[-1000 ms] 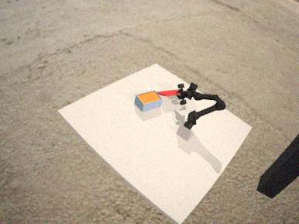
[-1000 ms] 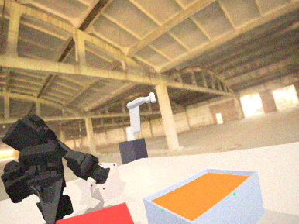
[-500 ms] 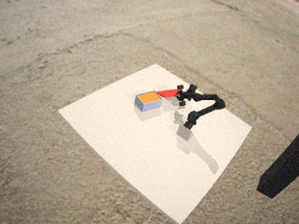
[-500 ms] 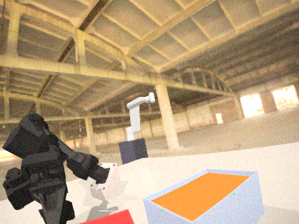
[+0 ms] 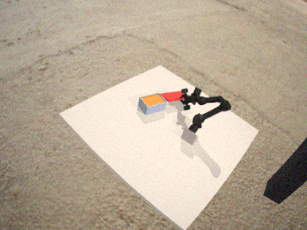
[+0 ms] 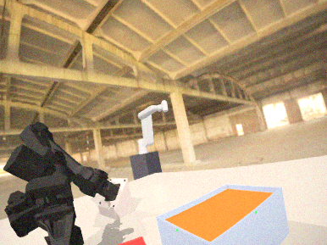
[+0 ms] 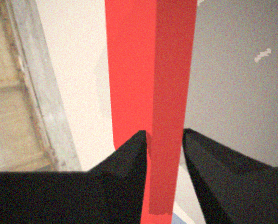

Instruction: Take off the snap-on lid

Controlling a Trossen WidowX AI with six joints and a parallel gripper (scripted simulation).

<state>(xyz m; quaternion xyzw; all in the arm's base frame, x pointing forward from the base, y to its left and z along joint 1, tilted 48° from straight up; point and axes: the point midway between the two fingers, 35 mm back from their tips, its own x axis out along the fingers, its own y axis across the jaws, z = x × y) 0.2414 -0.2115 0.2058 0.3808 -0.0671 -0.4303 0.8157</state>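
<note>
Now: gripper tip 70 mm short of the red lid, 40 mm to the left of it and 30 mm above it. The rest, counted from my gripper tip: storage box: 210 mm to the left, 160 mm ahead, 20 mm below.
</note>
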